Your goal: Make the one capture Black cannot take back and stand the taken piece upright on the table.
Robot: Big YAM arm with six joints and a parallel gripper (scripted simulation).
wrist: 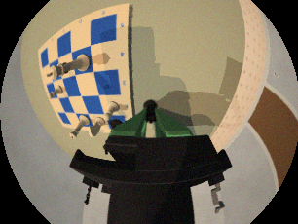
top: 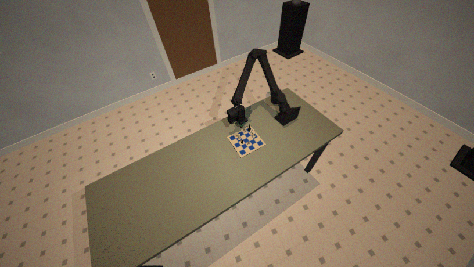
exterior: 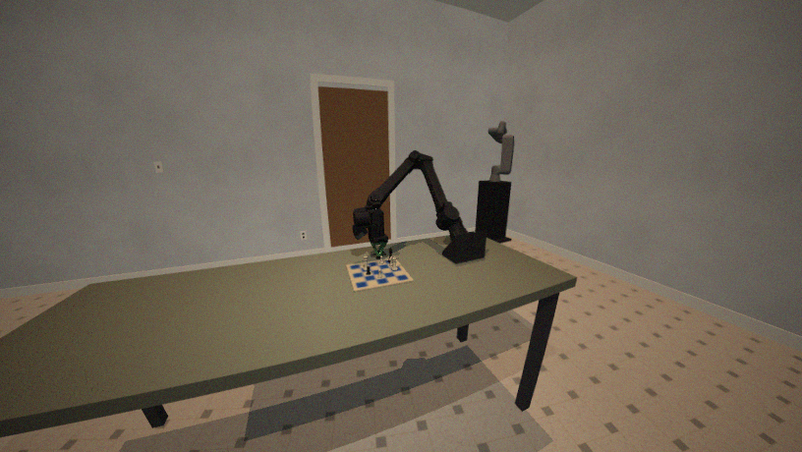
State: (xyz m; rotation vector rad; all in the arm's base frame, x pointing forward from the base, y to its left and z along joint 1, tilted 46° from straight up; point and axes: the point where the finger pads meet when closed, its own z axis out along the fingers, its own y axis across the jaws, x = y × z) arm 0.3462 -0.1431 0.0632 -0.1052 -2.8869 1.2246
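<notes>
Right now my hand is 90 mm to the right of the white chess piece, 90 mm short of it and 20 mm below it. The rest, counted from my hand: blue-and-cream chessboard 140 mm to the left, 50 mm ahead, 20 mm below.
</notes>
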